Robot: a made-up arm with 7 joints.
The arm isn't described. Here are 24 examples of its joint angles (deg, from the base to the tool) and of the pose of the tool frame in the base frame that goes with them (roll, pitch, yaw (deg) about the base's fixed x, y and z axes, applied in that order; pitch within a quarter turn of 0, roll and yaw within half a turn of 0; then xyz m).
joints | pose
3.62 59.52 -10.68 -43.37 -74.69 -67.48 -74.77 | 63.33 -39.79 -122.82 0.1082 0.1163 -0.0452
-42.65 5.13 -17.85 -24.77 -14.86 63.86 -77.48 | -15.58 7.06 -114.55 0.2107 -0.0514 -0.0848
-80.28 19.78 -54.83 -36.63 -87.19 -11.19 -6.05 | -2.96 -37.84 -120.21 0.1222 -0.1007 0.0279
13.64 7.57 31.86 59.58 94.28 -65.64 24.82 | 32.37 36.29 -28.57 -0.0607 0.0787 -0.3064
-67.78 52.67 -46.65 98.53 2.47 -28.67 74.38 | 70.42 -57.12 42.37 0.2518 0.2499 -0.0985
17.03 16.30 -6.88 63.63 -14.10 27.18 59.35 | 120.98 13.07 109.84 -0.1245 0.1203 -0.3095
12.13 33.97 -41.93 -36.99 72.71 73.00 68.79 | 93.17 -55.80 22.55 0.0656 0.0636 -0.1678
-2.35 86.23 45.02 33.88 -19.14 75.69 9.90 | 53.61 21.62 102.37 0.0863 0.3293 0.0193
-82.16 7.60 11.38 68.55 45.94 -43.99 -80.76 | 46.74 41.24 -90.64 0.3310 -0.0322 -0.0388
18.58 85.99 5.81 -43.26 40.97 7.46 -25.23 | 118.89 37.74 -20.39 0.1274 0.1120 -0.0584
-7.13 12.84 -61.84 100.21 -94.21 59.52 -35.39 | 175.20 39.02 -123.66 -0.0844 0.0971 -0.3041
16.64 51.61 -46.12 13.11 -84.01 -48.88 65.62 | 22.89 28.40 87.84 0.0140 0.1546 -0.2405
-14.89 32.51 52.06 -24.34 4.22 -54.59 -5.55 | 120.04 -58.41 -66.45 0.0966 0.1604 -0.0098
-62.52 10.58 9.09 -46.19 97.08 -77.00 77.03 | -170.88 2.40 -162.34 0.1538 -0.0247 0.0204
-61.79 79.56 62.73 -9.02 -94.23 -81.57 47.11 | 169.00 0.93 107.87 -0.0148 0.2277 0.1126
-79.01 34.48 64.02 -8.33 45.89 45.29 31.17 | -17.59 2.07 114.79 0.1577 0.2392 0.0560
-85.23 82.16 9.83 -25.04 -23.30 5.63 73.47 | -112.46 -40.68 140.12 0.0885 0.0937 0.1896
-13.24 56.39 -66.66 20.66 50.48 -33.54 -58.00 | -46.93 49.09 159.18 0.0482 0.1196 -0.2617
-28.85 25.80 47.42 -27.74 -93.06 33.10 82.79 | -53.72 28.53 39.90 0.1620 0.1506 -0.0175
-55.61 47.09 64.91 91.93 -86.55 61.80 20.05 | -127.17 16.83 -23.61 0.2379 0.2098 -0.1347
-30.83 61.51 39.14 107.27 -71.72 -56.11 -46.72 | -9.01 -23.47 64.89 0.0392 0.3224 -0.1357
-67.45 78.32 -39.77 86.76 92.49 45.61 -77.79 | 135.33 -0.75 142.55 0.1622 0.3250 0.0377
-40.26 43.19 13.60 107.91 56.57 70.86 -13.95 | 147.15 8.68 146.71 0.0652 0.2530 -0.1973
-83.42 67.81 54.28 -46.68 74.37 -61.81 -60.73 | 165.32 -65.18 13.96 0.0430 0.0907 0.1241
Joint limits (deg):
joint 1: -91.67..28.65
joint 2: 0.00..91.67
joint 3: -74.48..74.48
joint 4: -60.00..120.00
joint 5: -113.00..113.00
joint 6: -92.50..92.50
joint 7: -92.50..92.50
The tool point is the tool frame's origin. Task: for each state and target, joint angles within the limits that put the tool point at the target. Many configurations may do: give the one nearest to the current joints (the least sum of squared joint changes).
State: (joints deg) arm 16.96 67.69 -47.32 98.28 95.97 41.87 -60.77
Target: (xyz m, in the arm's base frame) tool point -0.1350 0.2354 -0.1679
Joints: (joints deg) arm 20.11 28.37 -46.95 120.00 88.40 76.98 -60.77
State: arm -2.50 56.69 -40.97 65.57 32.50 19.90 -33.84
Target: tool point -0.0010 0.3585 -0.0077
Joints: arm -5.70 80.45 -43.05 93.81 33.36 50.89 -33.84
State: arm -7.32 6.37 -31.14 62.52 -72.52 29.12 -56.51
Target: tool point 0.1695 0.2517 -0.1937
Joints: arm -27.58 55.58 -15.48 55.33 -72.63 24.28 -56.51
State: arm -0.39 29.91 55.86 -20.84 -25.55 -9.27 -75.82
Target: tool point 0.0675 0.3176 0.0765
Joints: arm -7.49 71.86 74.38 21.90 -25.26 1.38 -75.82
